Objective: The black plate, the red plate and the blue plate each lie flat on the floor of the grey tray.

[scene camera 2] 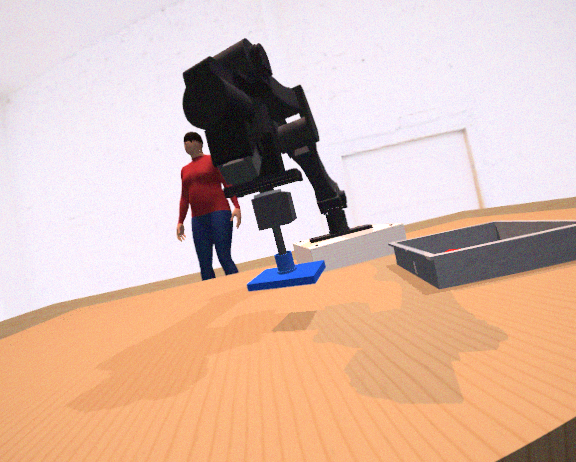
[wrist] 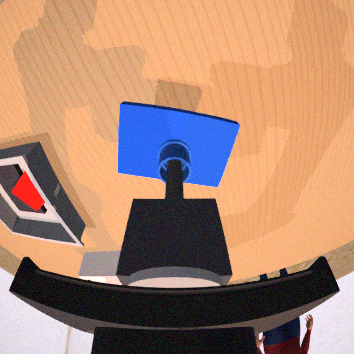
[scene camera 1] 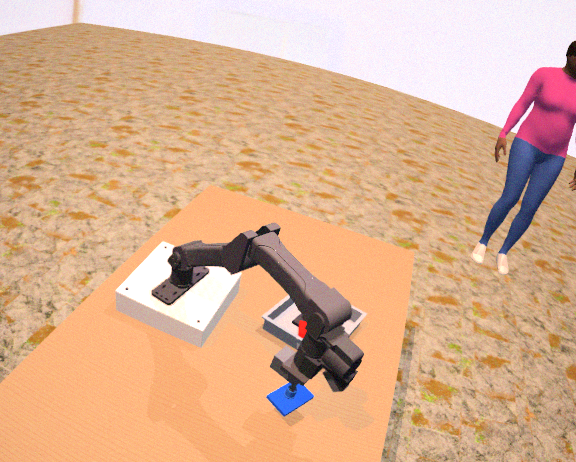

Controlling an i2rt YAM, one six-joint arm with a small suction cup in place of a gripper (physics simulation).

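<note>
My suction cup is shut on the blue plate, near the middle of its top face. The plate hangs roughly level a little above the table, apart from its shadow, outside the tray. The grey tray stands to one side. The red plate is inside it, partly hidden. Part of the black plate shows beside the red one in scene camera 1. Whether either lies flat is unclear.
The arm's white base block stands on the wooden table, behind the tray and plate in scene camera 2. The arm passes over the tray in scene camera 1. The tray's raised walls stand between the blue plate and the tray floor.
</note>
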